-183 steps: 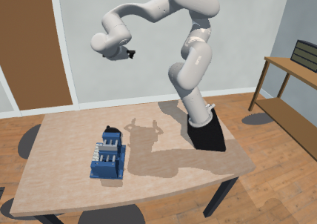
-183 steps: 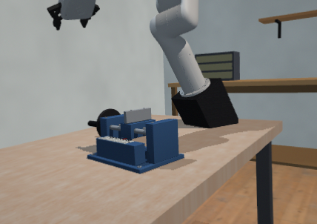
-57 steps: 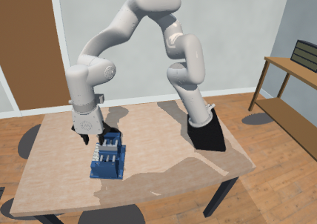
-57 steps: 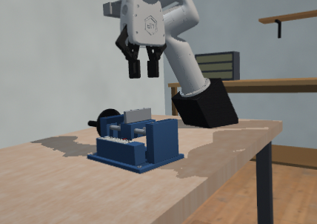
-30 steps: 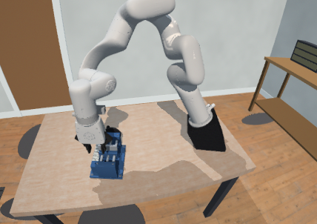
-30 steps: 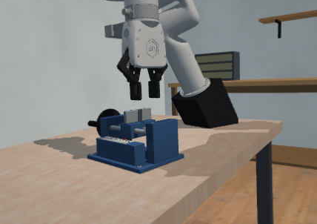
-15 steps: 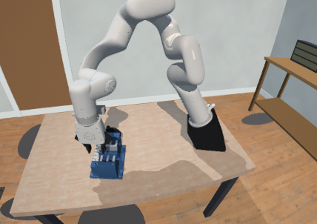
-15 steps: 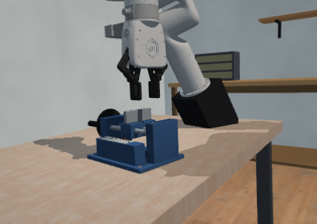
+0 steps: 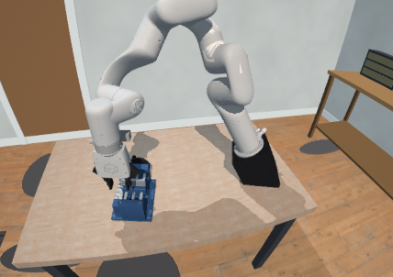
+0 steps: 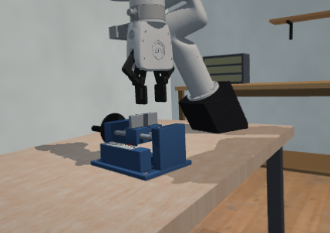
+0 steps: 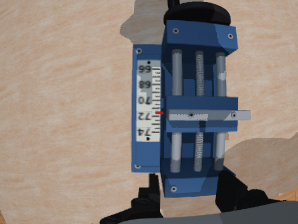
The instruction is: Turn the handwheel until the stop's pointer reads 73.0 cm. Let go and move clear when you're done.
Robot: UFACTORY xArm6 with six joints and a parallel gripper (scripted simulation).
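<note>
Now: hand 90 mm past the black handwheel, 170 mm to the left of it and 90 mm above it. Also, from my hand: grey stop block 40 mm behind, 50 mm to the right, 80 mm below.
</note>
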